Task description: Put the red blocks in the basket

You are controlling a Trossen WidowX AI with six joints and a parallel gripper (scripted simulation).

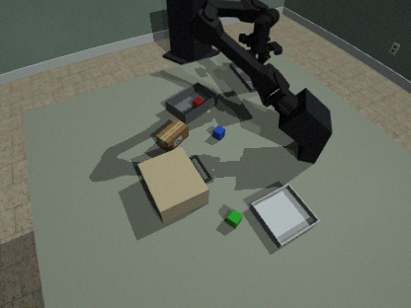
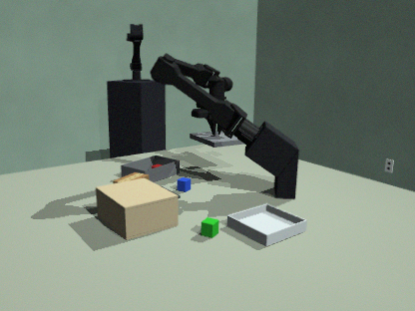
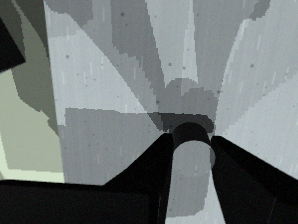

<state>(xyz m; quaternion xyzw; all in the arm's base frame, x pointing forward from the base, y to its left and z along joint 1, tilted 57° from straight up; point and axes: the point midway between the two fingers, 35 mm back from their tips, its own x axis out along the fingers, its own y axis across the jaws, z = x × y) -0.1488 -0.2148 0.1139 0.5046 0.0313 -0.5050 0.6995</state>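
Right now the brown box is 39 cm ahead of my hand, 13 cm below it and 10 cm to the right of it. From my hand the other things lie so: blue block (28 cm ahead, 15 cm below, 2 cm to the left); then knobbed lid (4 cm below); then tan drawer cabinet (56 cm ahead, 13 cm below, 4 cm to the left).
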